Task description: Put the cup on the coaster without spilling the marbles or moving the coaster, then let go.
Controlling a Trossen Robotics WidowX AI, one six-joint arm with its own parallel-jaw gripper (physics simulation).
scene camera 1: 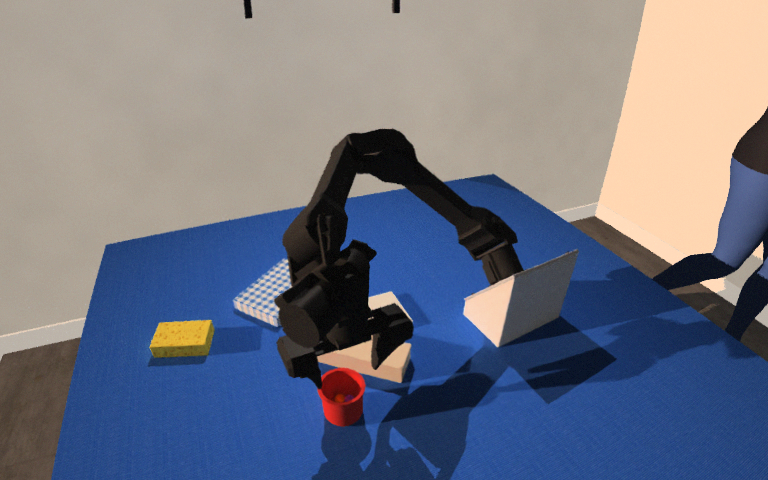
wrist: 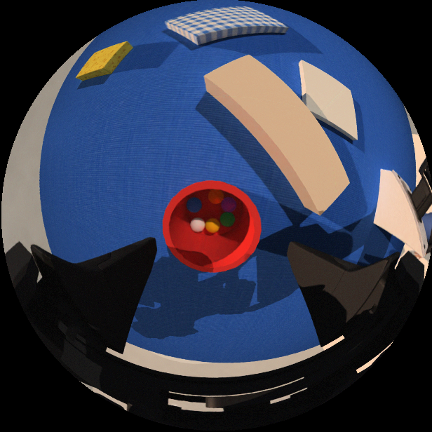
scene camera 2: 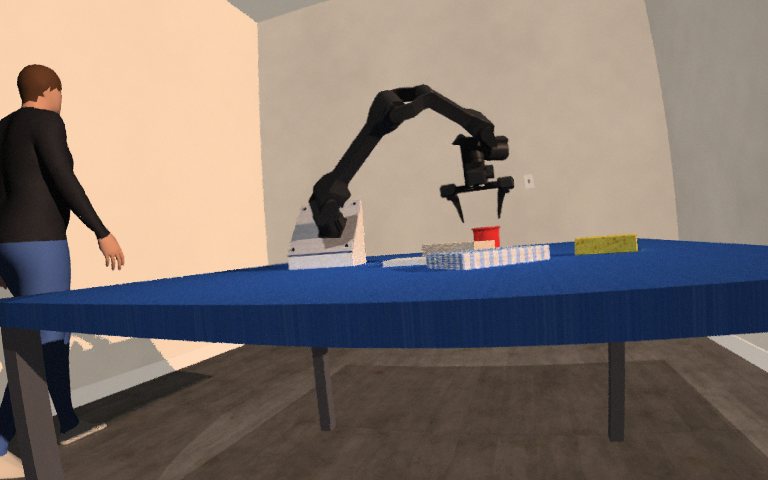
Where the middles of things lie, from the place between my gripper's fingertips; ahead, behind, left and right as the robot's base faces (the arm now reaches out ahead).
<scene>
My hand is 10 mm short of the red cup point(scene camera 1: 345, 381) and 50 mm above it. Round my hand: blue-and-white checkered slab point(scene camera 2: 488, 257): 30 mm ahead, 350 mm to the right, 70 mm below; then pale square coaster point(wrist: 327, 99): 140 mm behind, 200 mm to the right, 80 mm below; then tan block point(scene camera 1: 358, 358): 50 mm behind, 100 mm to the right, 70 mm below.
</scene>
